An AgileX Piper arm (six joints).
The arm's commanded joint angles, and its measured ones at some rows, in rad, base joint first. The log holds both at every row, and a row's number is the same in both.
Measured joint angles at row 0:
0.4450, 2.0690, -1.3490, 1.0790, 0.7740, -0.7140
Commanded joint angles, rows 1 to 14:
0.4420, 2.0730, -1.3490, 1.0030, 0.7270, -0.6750
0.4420, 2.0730, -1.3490, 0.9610, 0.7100, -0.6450
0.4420, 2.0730, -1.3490, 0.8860, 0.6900, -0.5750
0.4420, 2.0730, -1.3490, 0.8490, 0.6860, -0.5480
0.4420, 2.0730, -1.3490, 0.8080, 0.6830, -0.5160
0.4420, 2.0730, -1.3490, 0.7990, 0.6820, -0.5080
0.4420, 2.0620, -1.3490, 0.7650, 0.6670, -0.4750
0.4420, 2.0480, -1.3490, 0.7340, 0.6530, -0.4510
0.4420, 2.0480, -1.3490, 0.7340, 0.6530, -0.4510
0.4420, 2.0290, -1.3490, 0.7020, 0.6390, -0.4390
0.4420, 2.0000, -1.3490, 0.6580, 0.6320, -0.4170
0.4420, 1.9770, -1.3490, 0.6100, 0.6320, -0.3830
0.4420, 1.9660, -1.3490, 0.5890, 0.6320, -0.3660
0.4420, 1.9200, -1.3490, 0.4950, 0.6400, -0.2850
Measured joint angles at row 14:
0.4420, 1.9610, -1.3490, 0.5770, 0.6310, -0.3500
